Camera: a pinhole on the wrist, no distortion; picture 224 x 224 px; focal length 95.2 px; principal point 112.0 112.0 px. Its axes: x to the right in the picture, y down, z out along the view. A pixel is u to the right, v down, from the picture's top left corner.
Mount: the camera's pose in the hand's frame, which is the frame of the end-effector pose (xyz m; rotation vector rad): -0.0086 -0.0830 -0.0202 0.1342 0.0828 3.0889
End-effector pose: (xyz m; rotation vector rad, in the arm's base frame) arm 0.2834 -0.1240 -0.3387 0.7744 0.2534 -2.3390
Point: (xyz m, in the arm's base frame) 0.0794 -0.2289 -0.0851
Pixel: 110.4 106.7
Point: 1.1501 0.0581 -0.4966
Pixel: behind the camera
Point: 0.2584 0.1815 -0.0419
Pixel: outside the picture
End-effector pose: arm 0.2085 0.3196 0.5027 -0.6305 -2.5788 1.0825
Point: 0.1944 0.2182 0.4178
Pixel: 146.0 68.0
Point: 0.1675 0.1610 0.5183
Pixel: 145.1 150.6
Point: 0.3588 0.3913 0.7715
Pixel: behind the camera
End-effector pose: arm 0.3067 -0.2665 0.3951 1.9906 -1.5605 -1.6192
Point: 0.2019 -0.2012 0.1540
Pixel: 69.6 130.3
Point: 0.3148 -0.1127 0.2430
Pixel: 125.4 178.4
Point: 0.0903 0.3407 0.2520
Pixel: 184.1 150.2
